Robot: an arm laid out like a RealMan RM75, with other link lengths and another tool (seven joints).
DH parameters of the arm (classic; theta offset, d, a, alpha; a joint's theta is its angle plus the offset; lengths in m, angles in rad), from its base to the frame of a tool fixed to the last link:
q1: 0 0.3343 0 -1.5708
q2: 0 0 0 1.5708
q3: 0 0.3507 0 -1.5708
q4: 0 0 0 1.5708
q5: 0 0.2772 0 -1.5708
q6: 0 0 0 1.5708
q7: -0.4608 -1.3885 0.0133 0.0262
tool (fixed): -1.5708 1.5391 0 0
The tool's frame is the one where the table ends.
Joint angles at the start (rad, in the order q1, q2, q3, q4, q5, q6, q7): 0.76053 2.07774 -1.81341 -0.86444 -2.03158 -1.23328 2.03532
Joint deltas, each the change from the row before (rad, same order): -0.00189 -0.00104 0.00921 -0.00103 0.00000 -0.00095 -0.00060; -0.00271 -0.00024 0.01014 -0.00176 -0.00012 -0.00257 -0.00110; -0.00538 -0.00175 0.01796 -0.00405 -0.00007 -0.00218 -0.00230; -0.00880 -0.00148 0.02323 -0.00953 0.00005 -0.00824 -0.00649; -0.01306 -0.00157 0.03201 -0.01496 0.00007 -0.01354 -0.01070; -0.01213 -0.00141 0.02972 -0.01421 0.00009 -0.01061 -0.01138; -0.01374 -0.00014 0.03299 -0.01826 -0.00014 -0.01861 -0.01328; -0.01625 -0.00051 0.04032 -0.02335 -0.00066 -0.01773 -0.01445
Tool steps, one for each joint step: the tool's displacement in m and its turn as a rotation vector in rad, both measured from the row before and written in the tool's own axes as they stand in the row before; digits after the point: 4 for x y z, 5 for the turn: 0.0010 0.0013 -0.0021 0.00419 0.00593 0.00563; 0.0007 0.0010 -0.0019 0.00555 0.00479 0.00562; 0.0017 0.0023 -0.0042 0.00911 0.01188 0.00966; 0.0012 0.0019 -0.0053 0.01397 0.01144 0.00702; 0.0012 0.0024 -0.0074 0.01978 0.01464 0.00702; 0.0015 0.0022 -0.0073 0.01784 0.01632 0.00459; 0.0006 0.0013 -0.0078 0.02091 0.01249 0.00211; 0.0018 0.0017 -0.0105 0.02350 0.02204 0.00242
